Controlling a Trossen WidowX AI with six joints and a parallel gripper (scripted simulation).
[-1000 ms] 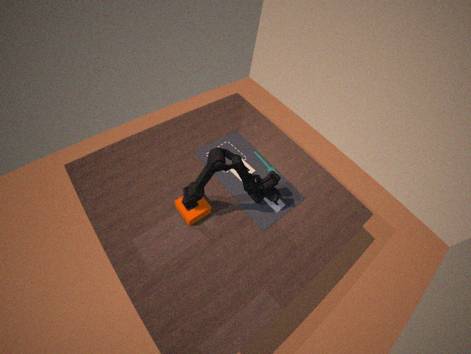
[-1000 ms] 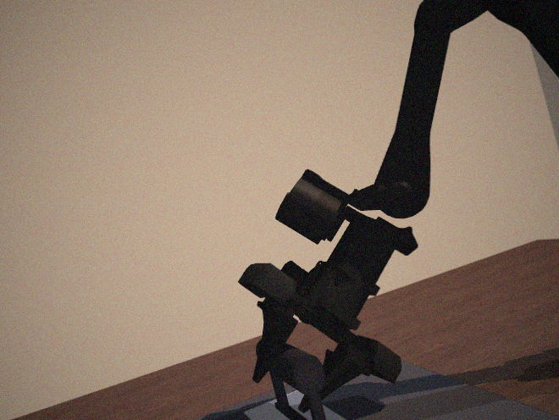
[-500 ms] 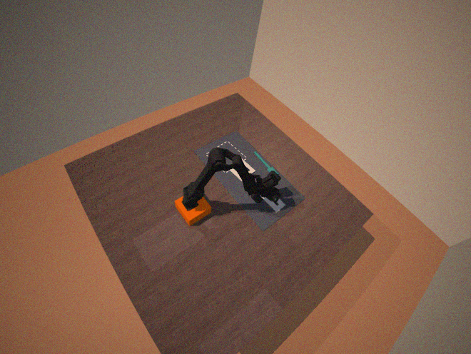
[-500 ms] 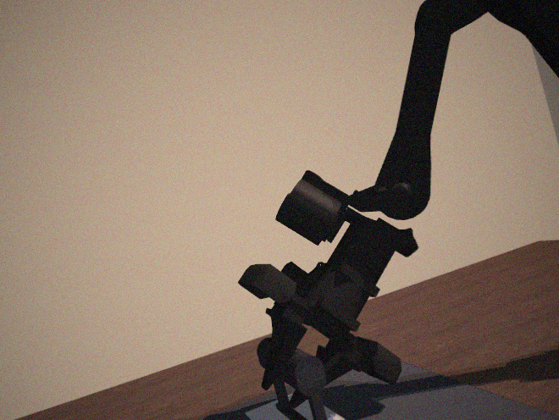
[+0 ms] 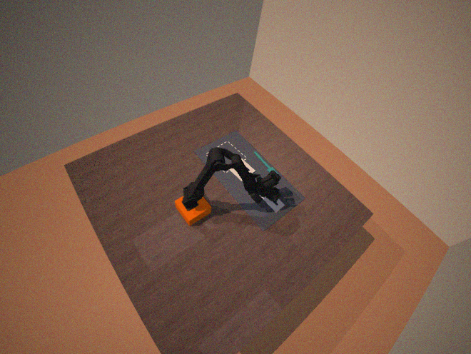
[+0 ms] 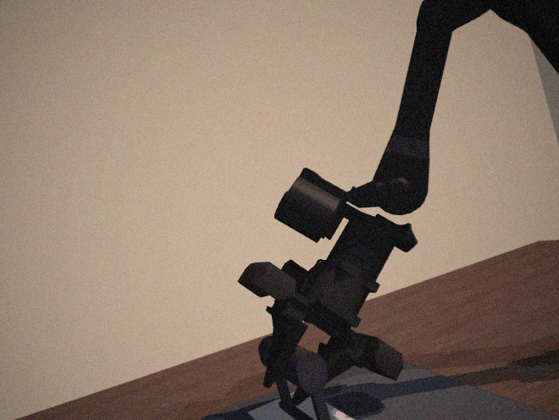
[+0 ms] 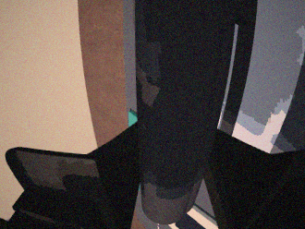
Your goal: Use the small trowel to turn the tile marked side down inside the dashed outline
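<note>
Right now my gripper tip is 30 mm past the grey mat, 160 mm to the right of it and 70 mm above it. The rest, counted from my gripper tip: slim teal tool 110 mm ahead, 140 mm to the left, 50 mm below; trowel 30 mm behind, 10 mm below; cream tile 40 mm behind, 200 mm to the left, 50 mm below.
</note>
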